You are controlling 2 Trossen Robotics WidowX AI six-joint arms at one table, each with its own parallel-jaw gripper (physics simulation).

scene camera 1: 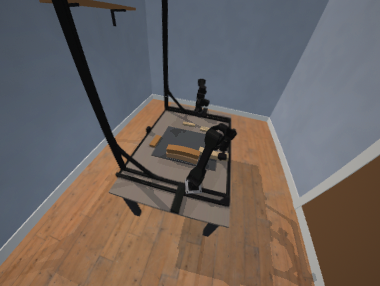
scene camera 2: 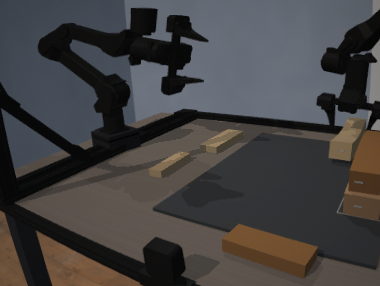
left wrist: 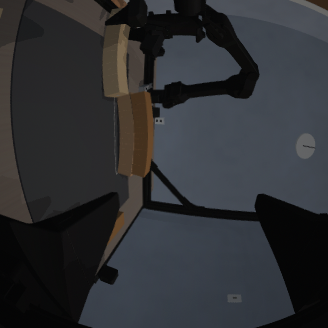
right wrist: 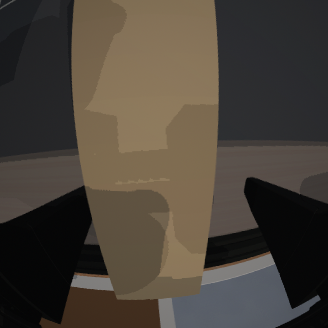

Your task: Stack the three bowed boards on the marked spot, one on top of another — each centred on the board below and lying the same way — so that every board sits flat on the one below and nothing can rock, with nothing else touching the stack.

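Frame: origin at the left arm's base, x left, y up, z ahead, level; centimetres.
Seen in the pictures: left gripper, fingertip midpoint: [scene camera 1: 197, 108] [scene camera 2: 205, 61] [left wrist: 190, 201]; right gripper, fingertip midpoint: [left wrist: 112, 30] [right wrist: 171, 188]; left arm's base, link origin: [scene camera 2: 114, 130]; right arm's base, link origin: [scene camera 1: 193, 185].
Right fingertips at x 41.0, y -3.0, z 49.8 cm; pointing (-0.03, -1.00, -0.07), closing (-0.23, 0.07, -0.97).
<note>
Offsets run from my right fingertips to a thing's top centre. "spot": to the spot under its first point. Level surfaces: height alone.
An orange bowed board {dx -25.1, dy +8.0, dz +15.4 cm} [scene camera 1: 182, 149] [scene camera 2: 367, 172] [left wrist: 143, 135] lies on a browner bowed board {dx -25.8, dy +3.9, dz +16.0 cm} [scene camera 2: 361, 201] [left wrist: 125, 135], with a thin white outline {spot: dx -35.2, dy -1.6, dz +13.9 cm} [scene camera 2: 340, 206] at its base. A pale bowed board {dx -5.5, dy +3.6, dz +2.5 cm} [scene camera 1: 206, 151] [scene camera 2: 345, 141] [left wrist: 115, 60] [right wrist: 150, 90] lies near one end of that pair; whether they touch is unclear. My right gripper [scene camera 2: 351, 126] [right wrist: 171, 188] is open, its fingers on either side of the pale board near its far end, one finger close to the board's edge. My left gripper [scene camera 2: 205, 60] [left wrist: 190, 201] is open and empty, high above the table.
A dark mat {dy -1.6 cm} [scene camera 1: 170, 135] [scene camera 2: 280, 185] lies under the boards. A straight orange block {dx -53.9, dy -0.1, dz +11.6 cm} [scene camera 1: 156, 141] [scene camera 2: 270, 250] is at its near edge in scene camera 2. Small pale blocks {dx -40.7, dy -0.5, dz -25.8 cm} [scene camera 2: 170, 165] {dx -20.6, dy -0.4, dz -27.6 cm} [scene camera 2: 222, 141] lie beyond another edge. A black frame [scene camera 1: 90, 80] borders the table.
</note>
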